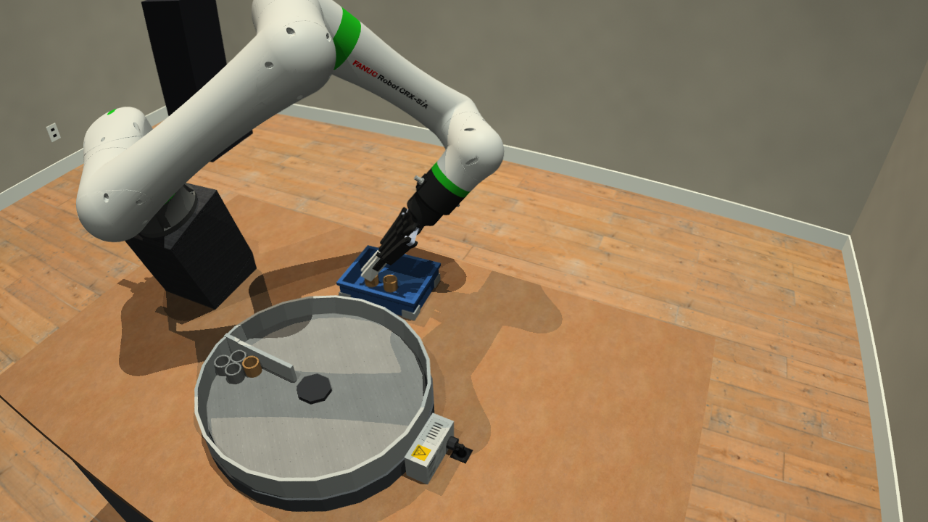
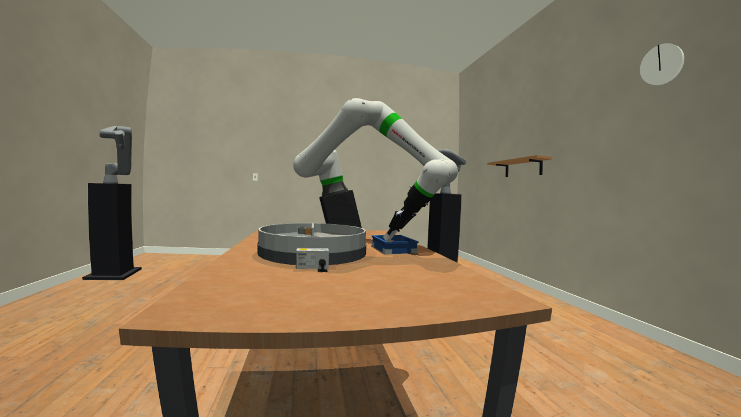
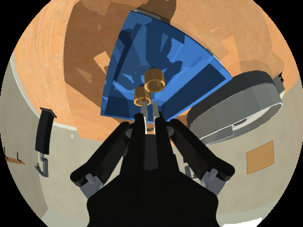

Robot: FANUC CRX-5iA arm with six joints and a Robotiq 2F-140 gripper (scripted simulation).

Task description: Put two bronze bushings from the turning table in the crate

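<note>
The blue crate lies 4 cm below my hand and 3 cm ahead of it. Round my hand: grey turning table: 35 cm to the right, 4 cm ahead, 1 cm below.
</note>
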